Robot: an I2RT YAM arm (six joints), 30 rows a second.
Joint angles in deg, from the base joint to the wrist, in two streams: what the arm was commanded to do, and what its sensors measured. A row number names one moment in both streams.
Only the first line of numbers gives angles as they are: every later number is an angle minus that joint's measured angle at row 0.
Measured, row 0:
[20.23, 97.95, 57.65, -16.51, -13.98, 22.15]
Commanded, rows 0 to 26:
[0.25, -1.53, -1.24, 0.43, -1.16, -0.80]
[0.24, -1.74, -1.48, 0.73, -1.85, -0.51]
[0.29, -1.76, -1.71, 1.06, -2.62, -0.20]
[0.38, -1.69, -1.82, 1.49, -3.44, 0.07]
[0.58, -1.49, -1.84, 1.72, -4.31, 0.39]
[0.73, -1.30, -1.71, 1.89, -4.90, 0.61]
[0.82, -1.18, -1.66, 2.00, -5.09, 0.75]
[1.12, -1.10, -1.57, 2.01, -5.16, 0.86]
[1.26, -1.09, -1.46, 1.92, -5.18, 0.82]
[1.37, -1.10, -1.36, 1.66, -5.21, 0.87]
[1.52, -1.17, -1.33, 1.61, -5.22, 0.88]
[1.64, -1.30, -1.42, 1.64, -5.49, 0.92]
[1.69, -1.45, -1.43, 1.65, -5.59, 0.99]
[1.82, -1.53, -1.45, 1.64, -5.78, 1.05]
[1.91, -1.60, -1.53, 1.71, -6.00, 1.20]
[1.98, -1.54, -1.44, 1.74, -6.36, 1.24]
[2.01, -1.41, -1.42, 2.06, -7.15, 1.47]
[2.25, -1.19, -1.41, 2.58, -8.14, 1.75]
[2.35, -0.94, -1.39, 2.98, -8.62, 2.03]
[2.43, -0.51, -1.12, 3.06, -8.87, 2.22]
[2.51, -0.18, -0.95, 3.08, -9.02, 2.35]
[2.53, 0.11, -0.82, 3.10, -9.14, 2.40]
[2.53, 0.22, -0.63, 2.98, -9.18, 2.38]
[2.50, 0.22, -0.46, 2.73, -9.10, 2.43]
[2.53, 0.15, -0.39, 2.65, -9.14, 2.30]
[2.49, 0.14, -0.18, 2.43, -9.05, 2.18]
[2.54, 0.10, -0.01, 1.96, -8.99, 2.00]
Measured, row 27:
[2.12, -0.09, -1.44, 1.68, -7.76, 1.88]
